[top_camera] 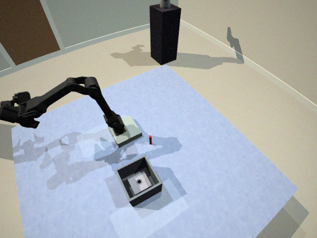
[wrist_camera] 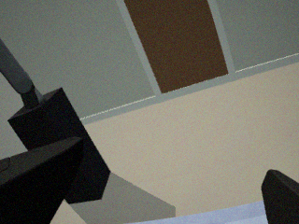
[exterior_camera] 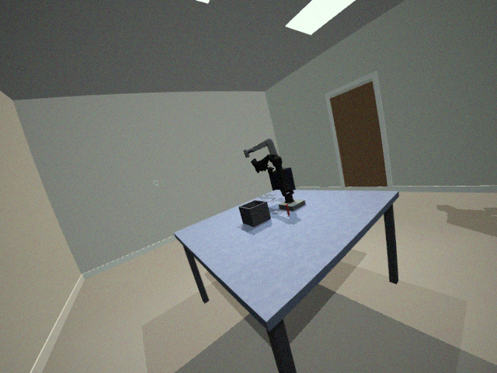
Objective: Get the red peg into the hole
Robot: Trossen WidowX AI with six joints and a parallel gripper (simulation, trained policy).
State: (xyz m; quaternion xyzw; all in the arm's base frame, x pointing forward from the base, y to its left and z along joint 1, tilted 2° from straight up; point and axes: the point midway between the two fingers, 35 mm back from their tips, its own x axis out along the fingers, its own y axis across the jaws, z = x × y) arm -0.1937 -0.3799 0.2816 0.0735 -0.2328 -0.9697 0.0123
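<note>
Right now the red peg is 49 cm to the left of my gripper tip, 39 cm ahead of it and 29 cm below it. From my gripper tip the other things lie so: grey plate (57 cm ahead, 31 cm to the left, 28 cm below).
</note>
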